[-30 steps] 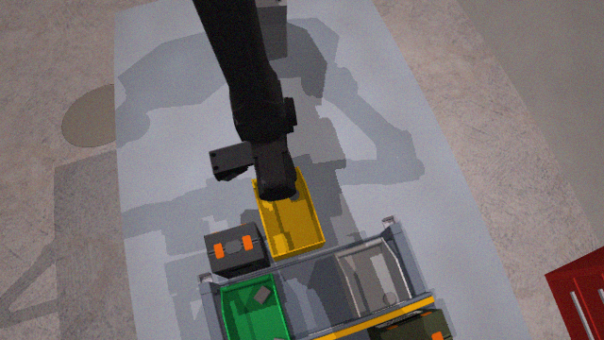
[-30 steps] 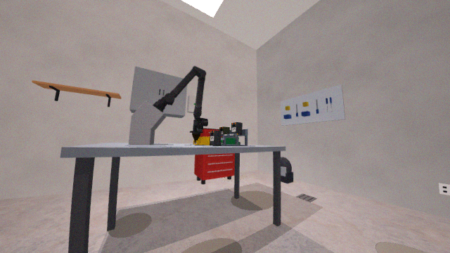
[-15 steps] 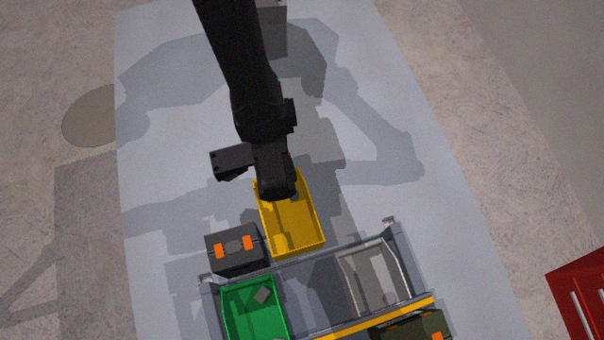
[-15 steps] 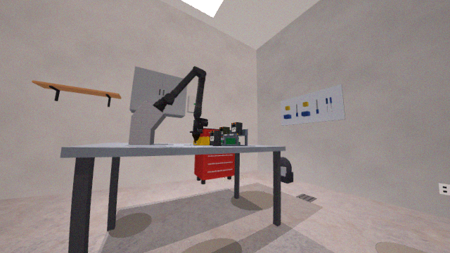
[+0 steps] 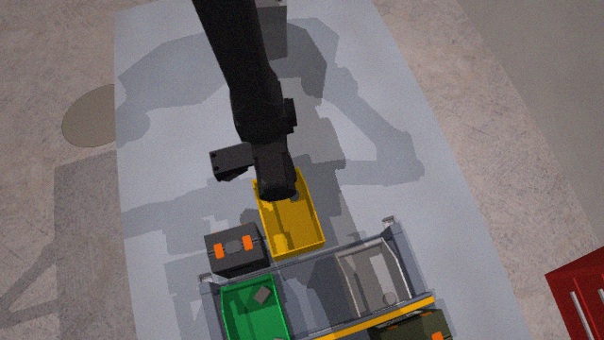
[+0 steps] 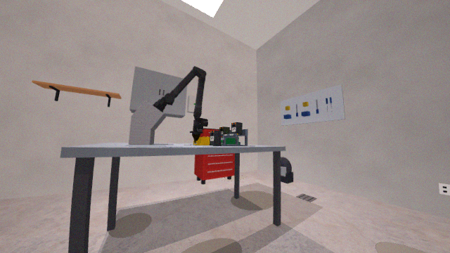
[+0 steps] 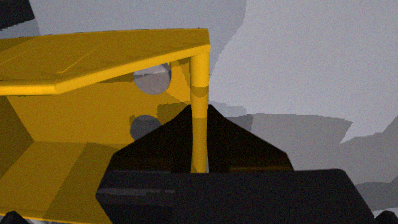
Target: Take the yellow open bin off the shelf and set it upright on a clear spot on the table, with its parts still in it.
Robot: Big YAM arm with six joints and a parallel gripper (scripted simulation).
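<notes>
Right now my hand is 80 mm short of the yellow bin, 10 mm to the left of it and 10 mm below it. Also, from my hand: green bin (250 mm ahead, 150 mm to the right, 10 mm above); then grey bin (290 mm ahead, 70 mm to the left, 10 mm above).
</notes>
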